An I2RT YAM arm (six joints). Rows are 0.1 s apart.
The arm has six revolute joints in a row. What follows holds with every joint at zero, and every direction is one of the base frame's. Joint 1 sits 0.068 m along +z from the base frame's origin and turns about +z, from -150 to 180 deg. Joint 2 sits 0.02 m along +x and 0.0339 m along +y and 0.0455 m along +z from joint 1 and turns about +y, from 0 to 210 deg. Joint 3 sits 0.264 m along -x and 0.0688 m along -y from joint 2 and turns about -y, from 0 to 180 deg. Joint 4 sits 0.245 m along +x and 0.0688 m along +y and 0.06 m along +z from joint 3 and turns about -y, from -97 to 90 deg. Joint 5 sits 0.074 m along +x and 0.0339 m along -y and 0.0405 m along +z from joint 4 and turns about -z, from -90 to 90 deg. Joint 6 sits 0.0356 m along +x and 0.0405 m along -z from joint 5 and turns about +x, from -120 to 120 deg. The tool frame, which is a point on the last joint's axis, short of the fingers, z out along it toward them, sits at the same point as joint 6; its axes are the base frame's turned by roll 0, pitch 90 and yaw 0 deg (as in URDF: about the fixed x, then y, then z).
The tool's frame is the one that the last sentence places.
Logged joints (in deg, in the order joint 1, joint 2, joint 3, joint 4, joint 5, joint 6), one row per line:
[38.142, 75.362, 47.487, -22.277, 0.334, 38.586]
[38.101, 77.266, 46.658, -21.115, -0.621, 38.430]
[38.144, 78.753, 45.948, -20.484, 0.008, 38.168]
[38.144, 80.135, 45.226, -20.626, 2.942, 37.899]
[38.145, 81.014, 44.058, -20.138, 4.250, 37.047]
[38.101, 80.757, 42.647, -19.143, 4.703, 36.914]
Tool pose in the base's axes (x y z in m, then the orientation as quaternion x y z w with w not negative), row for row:
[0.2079, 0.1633, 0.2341, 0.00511, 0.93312, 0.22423, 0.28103]
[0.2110, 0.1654, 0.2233, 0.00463, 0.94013, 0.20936, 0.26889]
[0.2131, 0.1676, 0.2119, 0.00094, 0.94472, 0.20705, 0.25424]
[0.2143, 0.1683, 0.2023, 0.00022, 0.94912, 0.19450, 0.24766]
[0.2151, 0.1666, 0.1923, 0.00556, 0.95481, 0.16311, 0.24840]
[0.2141, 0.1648, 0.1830, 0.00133, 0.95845, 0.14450, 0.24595]
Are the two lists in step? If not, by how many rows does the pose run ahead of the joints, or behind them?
The pose runs 1 row behind the joints: the pose in row i belongs to the joints in row i - 1.
